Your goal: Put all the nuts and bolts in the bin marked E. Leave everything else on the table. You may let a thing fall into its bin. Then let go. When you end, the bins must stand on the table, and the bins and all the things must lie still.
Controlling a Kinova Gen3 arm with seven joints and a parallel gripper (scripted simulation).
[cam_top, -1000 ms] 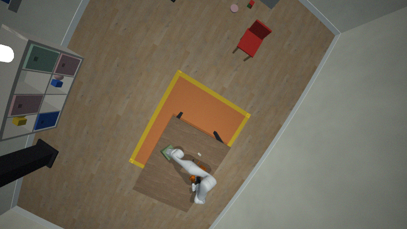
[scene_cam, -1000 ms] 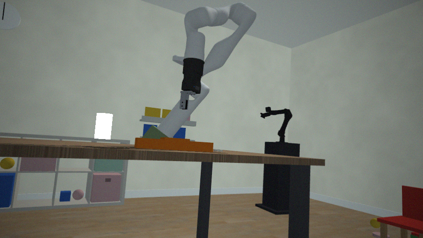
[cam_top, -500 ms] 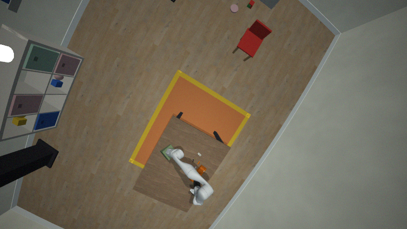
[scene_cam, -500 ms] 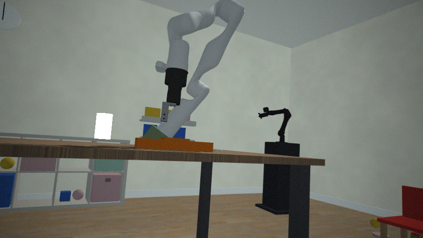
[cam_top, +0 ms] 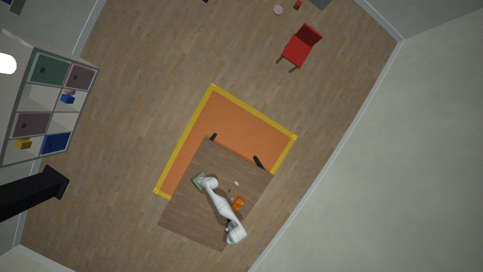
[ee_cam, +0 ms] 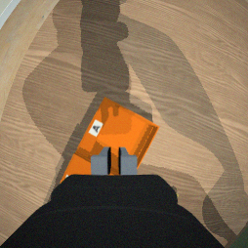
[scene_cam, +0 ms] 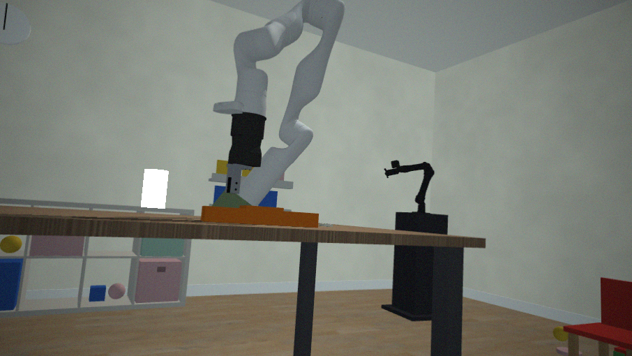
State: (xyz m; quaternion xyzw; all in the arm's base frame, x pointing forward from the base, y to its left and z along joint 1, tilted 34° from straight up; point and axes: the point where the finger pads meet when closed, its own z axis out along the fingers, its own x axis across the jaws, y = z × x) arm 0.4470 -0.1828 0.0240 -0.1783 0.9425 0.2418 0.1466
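Right now the orange bin is 1 cm ahead of my hand, 7 cm to the left of it and 6 cm below it. From my hand the other things lie so: orange marker: 8 cm behind, 20 cm to the left, 8 cm below; then dark bolt: 15 cm behind, 19 cm to the left, 8 cm below; then white sharpener-like piece: 7 cm behind, 12 cm to the left, 7 cm below.
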